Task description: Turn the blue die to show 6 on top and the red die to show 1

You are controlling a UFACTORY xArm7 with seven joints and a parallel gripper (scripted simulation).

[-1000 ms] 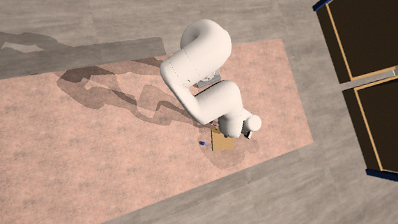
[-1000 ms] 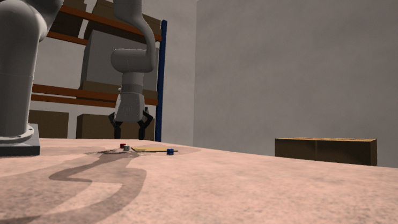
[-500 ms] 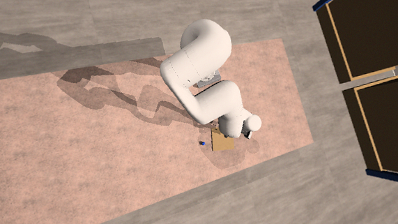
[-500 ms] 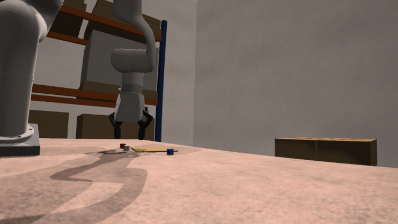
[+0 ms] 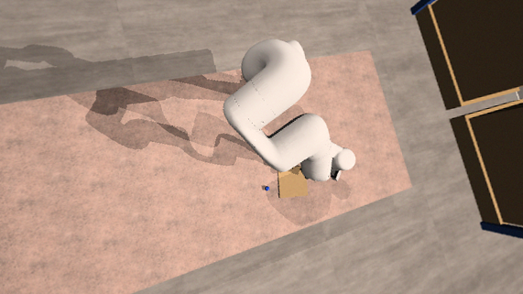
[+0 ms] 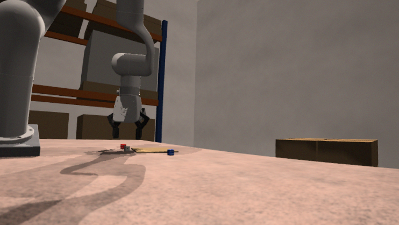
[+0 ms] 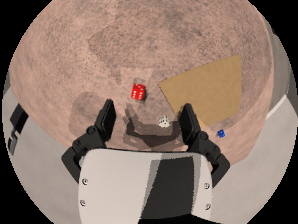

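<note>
My hand is 40 mm above the red die and 20 mm to the right of it. From my hand the other things lie so: tan mat (90 mm to the right, 60 mm ahead, 40 mm below); then blue die (220 mm to the right, 40 mm below, 20 mm ahead); then white die (60 mm to the right, 40 mm below, 30 mm behind).
</note>
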